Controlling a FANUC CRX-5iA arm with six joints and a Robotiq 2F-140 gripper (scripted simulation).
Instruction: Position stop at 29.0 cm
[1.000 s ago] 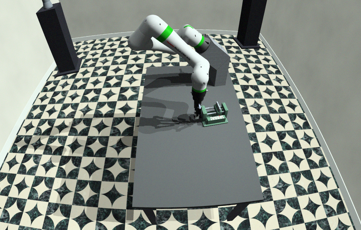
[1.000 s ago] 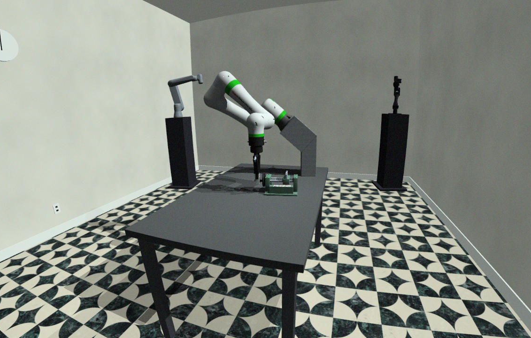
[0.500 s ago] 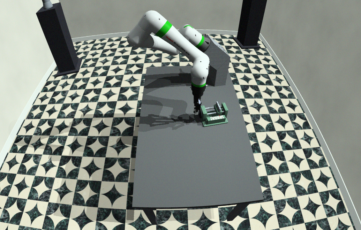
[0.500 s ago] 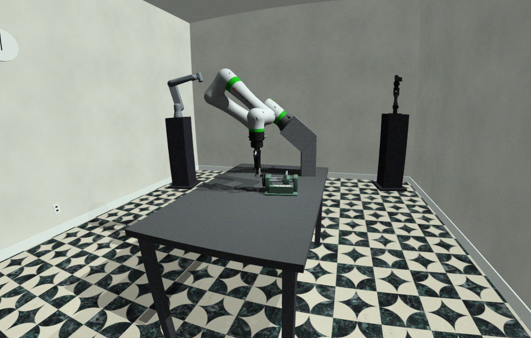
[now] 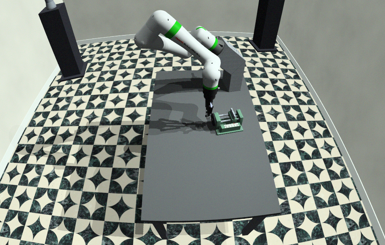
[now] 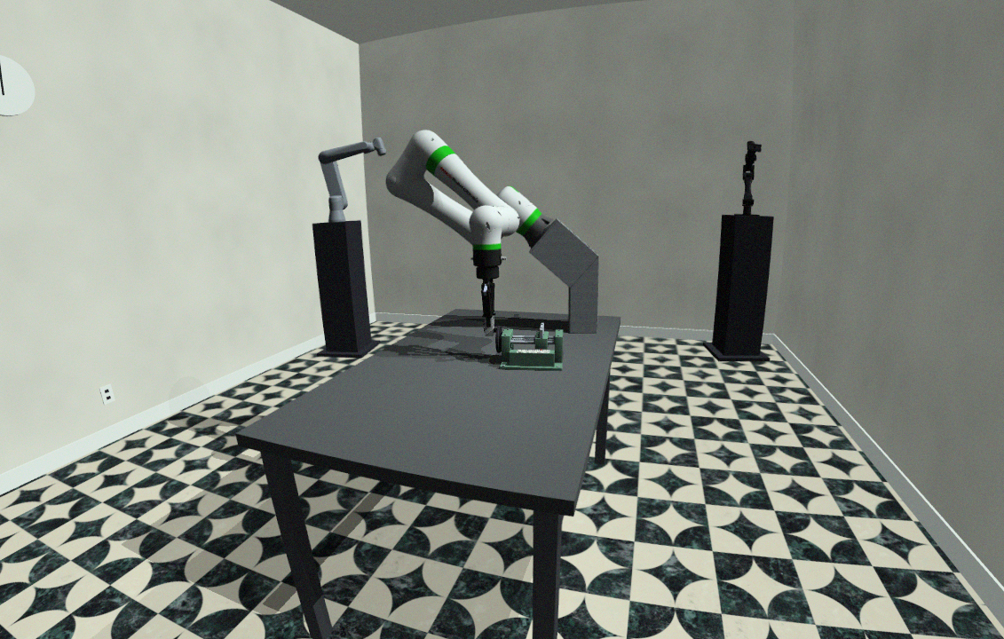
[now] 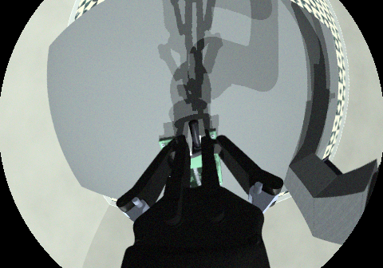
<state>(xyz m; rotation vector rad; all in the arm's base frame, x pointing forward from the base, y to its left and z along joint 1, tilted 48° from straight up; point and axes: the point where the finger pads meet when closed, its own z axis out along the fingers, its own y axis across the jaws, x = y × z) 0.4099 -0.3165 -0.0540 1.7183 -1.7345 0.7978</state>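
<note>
Now: the black handwheel 2 cm to the left of my hand, 2 cm below it and 1 cm ahead of it. From my hand the other things lie so: green stop fixture: 18 cm to the left, 3 cm below, 3 cm ahead.
</note>
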